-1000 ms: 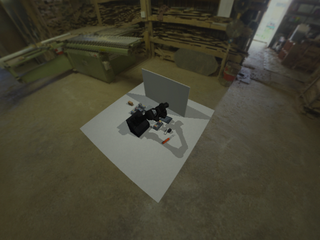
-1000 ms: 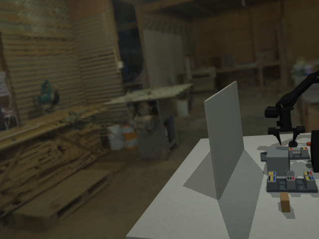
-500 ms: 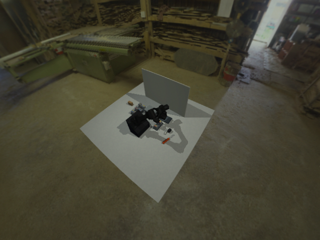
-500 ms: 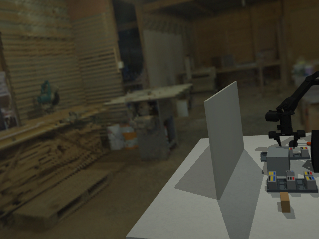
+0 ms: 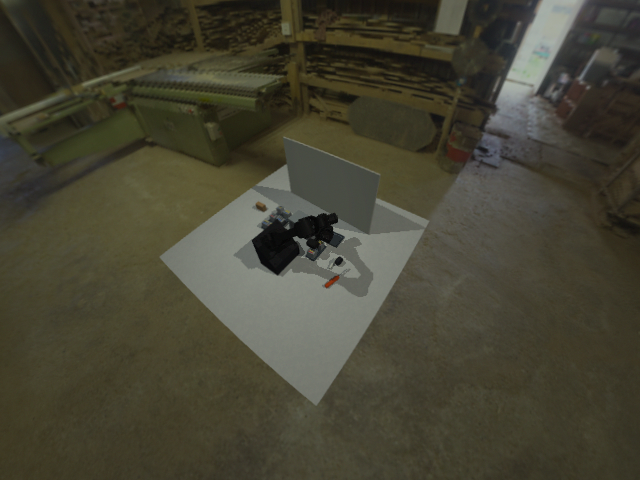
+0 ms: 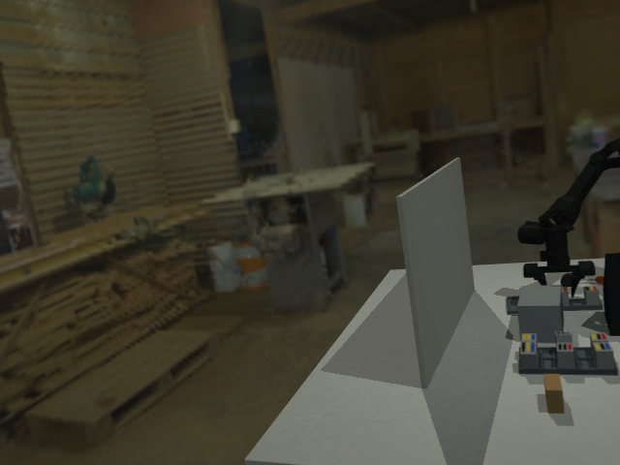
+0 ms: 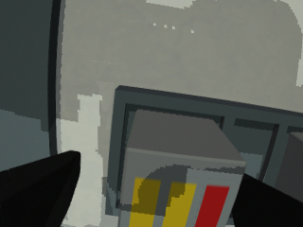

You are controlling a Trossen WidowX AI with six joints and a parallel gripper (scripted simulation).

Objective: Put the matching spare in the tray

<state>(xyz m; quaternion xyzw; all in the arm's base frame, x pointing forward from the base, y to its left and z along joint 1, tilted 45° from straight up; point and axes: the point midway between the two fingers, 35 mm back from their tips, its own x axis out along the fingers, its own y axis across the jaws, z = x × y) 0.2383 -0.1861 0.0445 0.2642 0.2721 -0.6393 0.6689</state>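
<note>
Now: gripper tip 1 cm below the grey spare and 1 cm past it. From my gripper tip the other things lie so: dark holder 4 cm behind, 2 cm below; dark grey tray 10 cm ahead, 2 cm below, 1 cm to the right; mounted unit 19 cm to the left, 5 cm ahead, 2 cm above.
</note>
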